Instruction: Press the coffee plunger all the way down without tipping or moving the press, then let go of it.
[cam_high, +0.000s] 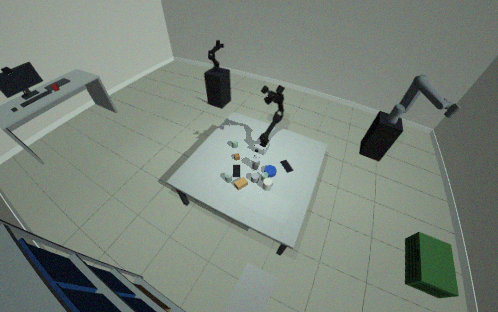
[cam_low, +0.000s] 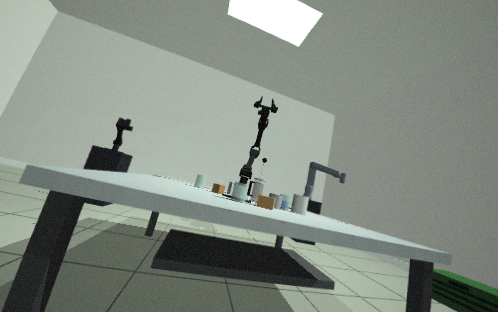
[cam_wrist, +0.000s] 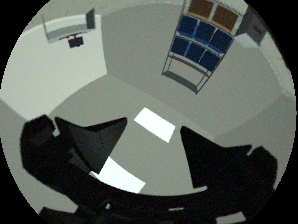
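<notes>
The coffee press lies 64 cm below my gripper tip, 15 cm ahead of it and 3 cm to the left of it. Also, from my gripper tip: orange box 74 cm below, 41 cm ahead, 1 cm to the left; then blue object 74 cm below, 19 cm to the left, 14 cm ahead; then white cup 72 cm below, 32 cm ahead, 24 cm to the left.
</notes>
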